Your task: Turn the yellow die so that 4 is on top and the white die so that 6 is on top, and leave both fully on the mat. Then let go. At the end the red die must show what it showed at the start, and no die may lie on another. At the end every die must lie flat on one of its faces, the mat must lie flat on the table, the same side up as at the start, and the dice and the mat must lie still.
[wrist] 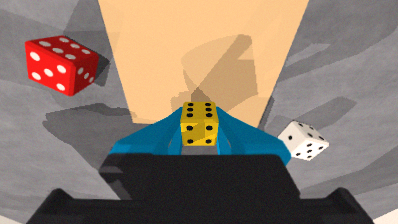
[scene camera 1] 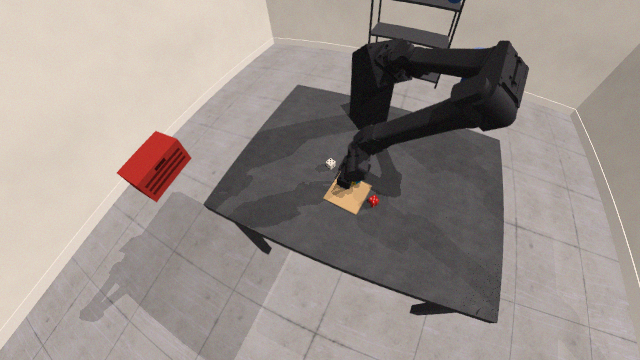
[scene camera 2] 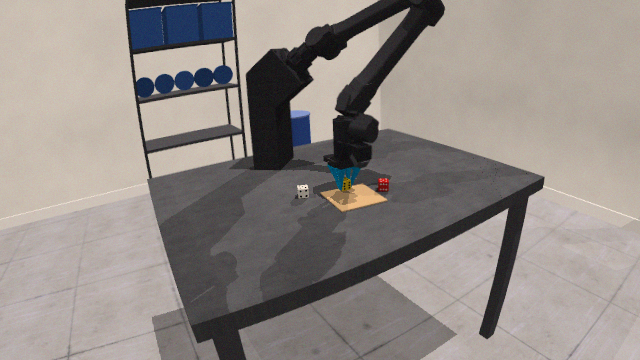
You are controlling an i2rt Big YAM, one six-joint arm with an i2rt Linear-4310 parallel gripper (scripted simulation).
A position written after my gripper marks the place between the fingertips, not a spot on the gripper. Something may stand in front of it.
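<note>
My gripper (wrist: 199, 112), visible. Yellow die (wrist: 199, 122), visible. Tan mat (scene camera 2: 360, 195), (wrist: 163, 61), (scene camera 1: 351, 199).
</note>
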